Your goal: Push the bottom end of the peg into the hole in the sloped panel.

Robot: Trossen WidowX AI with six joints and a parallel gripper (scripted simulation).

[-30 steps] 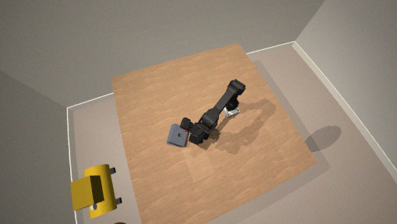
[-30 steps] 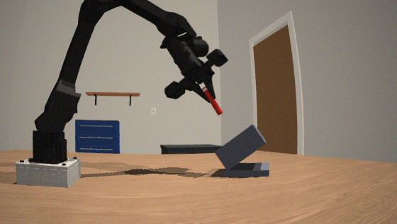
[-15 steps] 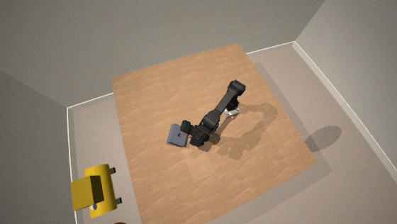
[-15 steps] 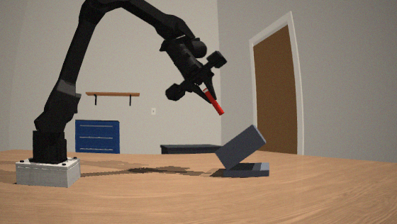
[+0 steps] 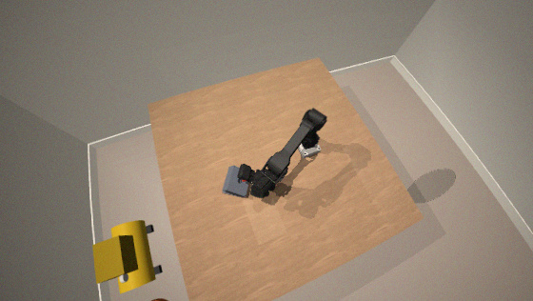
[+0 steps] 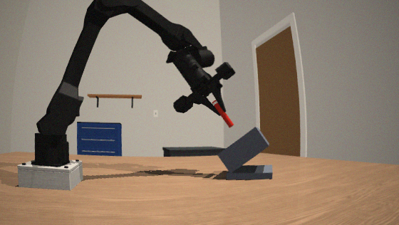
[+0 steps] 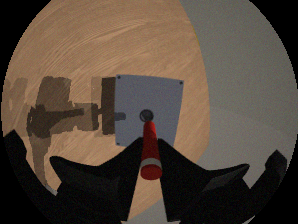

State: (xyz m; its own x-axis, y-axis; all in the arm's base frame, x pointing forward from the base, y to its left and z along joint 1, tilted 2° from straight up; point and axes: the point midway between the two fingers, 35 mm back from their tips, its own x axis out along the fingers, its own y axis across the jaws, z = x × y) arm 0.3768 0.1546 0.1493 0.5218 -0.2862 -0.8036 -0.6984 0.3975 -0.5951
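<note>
Right now my gripper tip is 9 cm above the grey sloped panel, 5 cm short of it and 3 cm to the left of it. The rest, counted from my gripper tip: red peg 1 cm behind, 1 cm above; flat grey base 15 cm below, 7 cm ahead, 4 cm to the right.
</note>
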